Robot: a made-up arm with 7 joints. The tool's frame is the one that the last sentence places.
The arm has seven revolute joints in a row. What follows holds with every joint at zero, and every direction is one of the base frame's. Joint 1 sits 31.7 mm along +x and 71.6 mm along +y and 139.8 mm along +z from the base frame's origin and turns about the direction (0.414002, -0.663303, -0.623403). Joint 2 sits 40.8 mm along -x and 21.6 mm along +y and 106.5 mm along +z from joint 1 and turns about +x. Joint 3 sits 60.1 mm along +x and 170.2 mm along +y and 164 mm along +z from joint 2 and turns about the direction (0.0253, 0.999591, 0.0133). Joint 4 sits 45 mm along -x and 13.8 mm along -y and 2.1 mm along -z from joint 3 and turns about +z. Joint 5 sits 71.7 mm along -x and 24.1 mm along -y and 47.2 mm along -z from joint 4 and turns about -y. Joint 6 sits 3.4 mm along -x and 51.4 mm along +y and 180.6 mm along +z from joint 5 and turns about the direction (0.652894, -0.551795, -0.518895). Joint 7 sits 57.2 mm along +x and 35.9 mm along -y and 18.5 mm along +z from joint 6 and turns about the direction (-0.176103, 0.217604, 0.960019). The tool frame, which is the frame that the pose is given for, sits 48.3 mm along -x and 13.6 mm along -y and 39.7 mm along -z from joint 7; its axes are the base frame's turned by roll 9.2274, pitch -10.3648 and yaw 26.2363 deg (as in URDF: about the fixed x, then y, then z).
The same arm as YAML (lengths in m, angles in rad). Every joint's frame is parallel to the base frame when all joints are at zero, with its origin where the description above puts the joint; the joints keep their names.
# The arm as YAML. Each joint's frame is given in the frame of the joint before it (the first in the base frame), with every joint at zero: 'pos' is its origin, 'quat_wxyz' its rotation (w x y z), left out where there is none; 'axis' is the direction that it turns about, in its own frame. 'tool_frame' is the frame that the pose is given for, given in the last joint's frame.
length_unit: m
angle_unit: rad
joints:
  - joint: joint 1
    pos: [0.0317, 0.0716, 0.1398]
    axis: [0.414002, -0.663303, -0.623403]
  - joint: joint 2
    pos: [-0.0408, 0.0216, 0.1065]
    axis: "+x"
  - joint: joint 3
    pos: [0.0601, 0.1702, 0.164]
    axis: [0.0253, 0.999591, 0.0133]
  - joint: joint 4
    pos: [-0.045, -0.0138, -0.0021]
    axis: "+z"
  - joint: joint 5
    pos: [-0.0717, -0.0241, -0.0472]
    axis: "-y"
  - joint: joint 6
    pos: [-0.0034, 0.0514, 0.1806]
    axis: [0.652894, -0.551795, -0.518895]
  - joint: joint 7
    pos: [0.0572, -0.0359, 0.0185]
    axis: [-0.176103, 0.217604, 0.960019]
tool_frame:
  pos: [-0.0483, -0.0136, -0.0397]
  quat_wxyz: [0.965131, 0.098452, -0.069503, 0.232376]

